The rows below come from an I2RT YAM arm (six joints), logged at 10 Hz.
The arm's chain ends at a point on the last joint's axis. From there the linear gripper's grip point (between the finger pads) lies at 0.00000 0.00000 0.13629 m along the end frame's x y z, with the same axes.
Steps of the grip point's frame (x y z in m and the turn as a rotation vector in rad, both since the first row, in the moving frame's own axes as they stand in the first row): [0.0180, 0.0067, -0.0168, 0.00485, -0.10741, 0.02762]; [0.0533, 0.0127, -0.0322, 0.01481, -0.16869, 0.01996]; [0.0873, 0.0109, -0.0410, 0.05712, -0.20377, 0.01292]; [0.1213, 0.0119, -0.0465, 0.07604, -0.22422, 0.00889]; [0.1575, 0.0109, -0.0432, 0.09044, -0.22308, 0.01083]
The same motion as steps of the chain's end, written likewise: [0.0326, 0.0076, -0.0160, 0.00485, -0.10741, 0.02762]; [0.0762, 0.0149, -0.0303, 0.01481, -0.16869, 0.01996]; [0.1148, 0.0188, -0.0380, 0.05712, -0.20377, 0.01292]; [0.1515, 0.0223, -0.0427, 0.07604, -0.22422, 0.00889]; [0.1875, 0.0233, -0.0393, 0.09044, -0.22308, 0.01083]
